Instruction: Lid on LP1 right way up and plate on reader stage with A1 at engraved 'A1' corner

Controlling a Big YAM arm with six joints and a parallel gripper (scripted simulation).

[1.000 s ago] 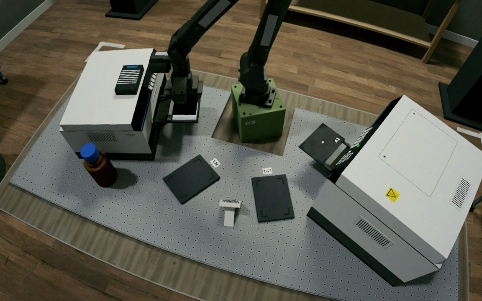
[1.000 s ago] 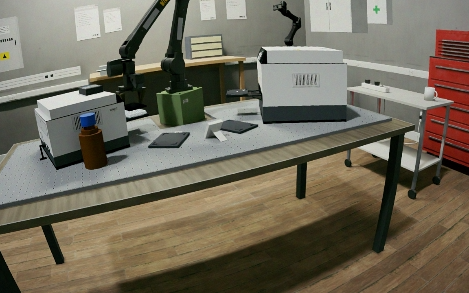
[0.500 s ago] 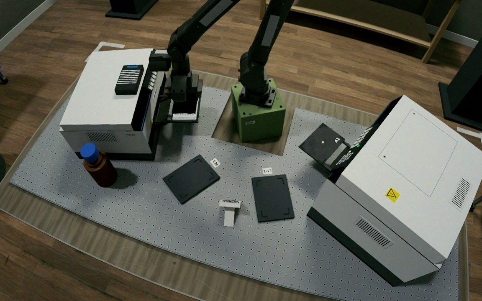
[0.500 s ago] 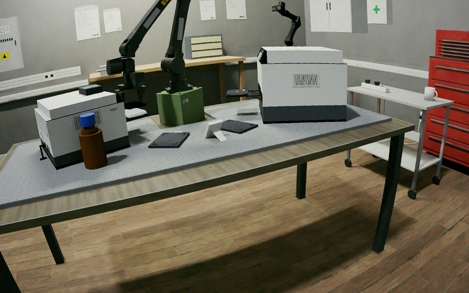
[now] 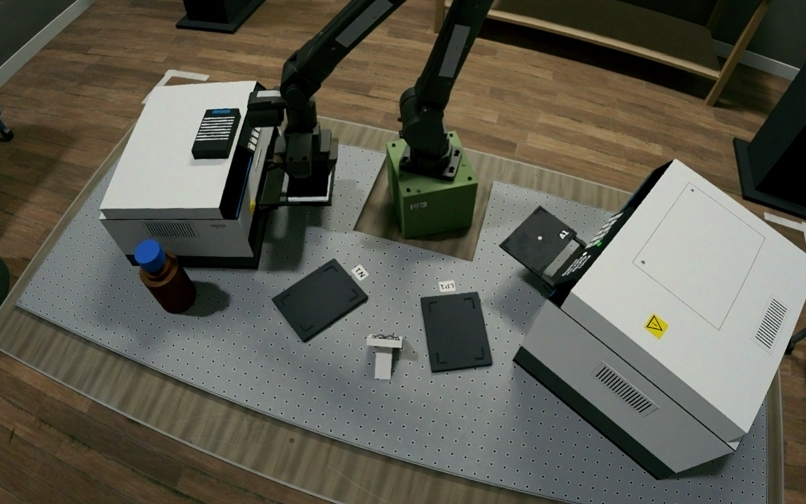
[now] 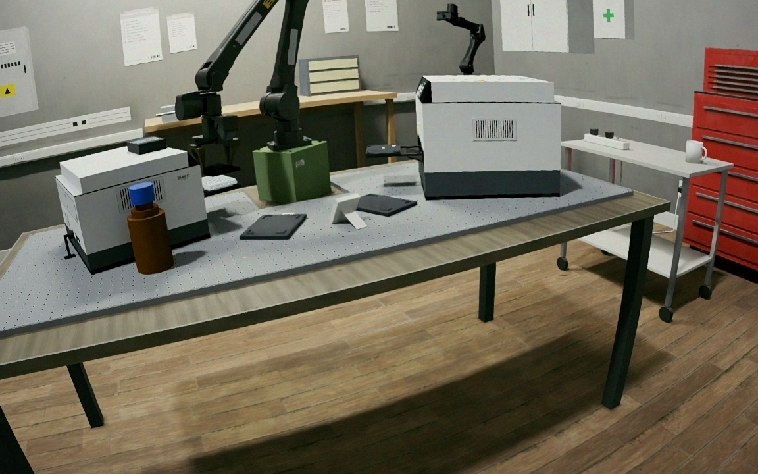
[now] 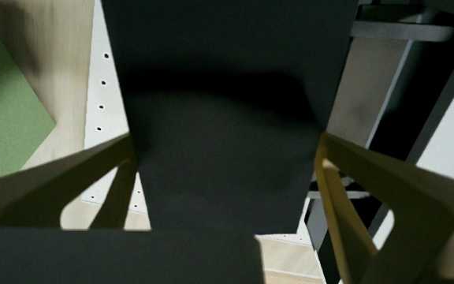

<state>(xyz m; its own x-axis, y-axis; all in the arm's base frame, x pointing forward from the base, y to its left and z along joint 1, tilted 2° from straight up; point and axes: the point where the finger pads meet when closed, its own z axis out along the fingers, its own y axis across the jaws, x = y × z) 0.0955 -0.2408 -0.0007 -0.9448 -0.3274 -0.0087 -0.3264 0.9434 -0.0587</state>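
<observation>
The well plate lies 2 cm behind my hand, 1 cm to the right of it and 4 cm below it. Round my hand: brown capped bottle 31 cm ahead, 21 cm to the right, 2 cm below; dark lid 1 cm below; N1 nest 22 cm ahead, 10 cm to the left, 13 cm below.
</observation>
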